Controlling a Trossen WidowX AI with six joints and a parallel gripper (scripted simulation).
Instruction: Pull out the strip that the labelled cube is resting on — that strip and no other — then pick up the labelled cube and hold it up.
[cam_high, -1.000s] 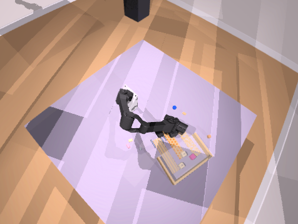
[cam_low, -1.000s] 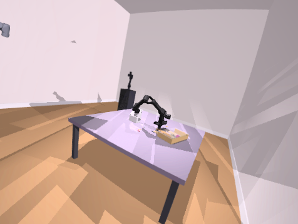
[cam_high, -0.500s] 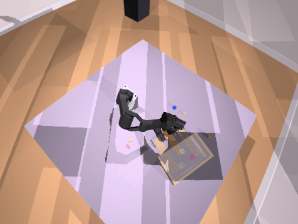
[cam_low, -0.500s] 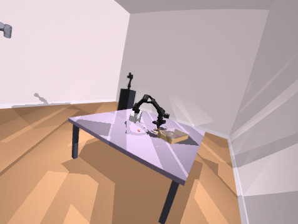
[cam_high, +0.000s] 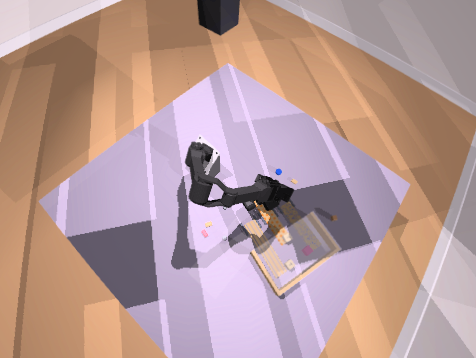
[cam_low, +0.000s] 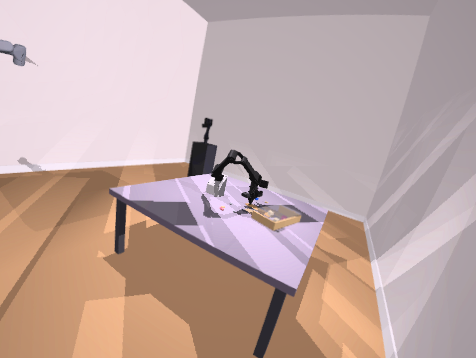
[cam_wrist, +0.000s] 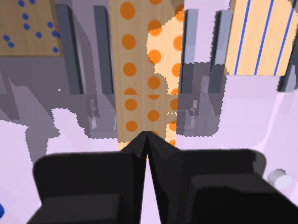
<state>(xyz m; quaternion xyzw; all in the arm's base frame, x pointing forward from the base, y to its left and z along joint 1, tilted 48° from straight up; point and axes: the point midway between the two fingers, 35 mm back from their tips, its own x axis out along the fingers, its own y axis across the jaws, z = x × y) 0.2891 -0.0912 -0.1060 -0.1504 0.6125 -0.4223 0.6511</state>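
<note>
Now: gripper tip 9 cm short of the orange dotted strip and 3 cm to the left of it.
</note>
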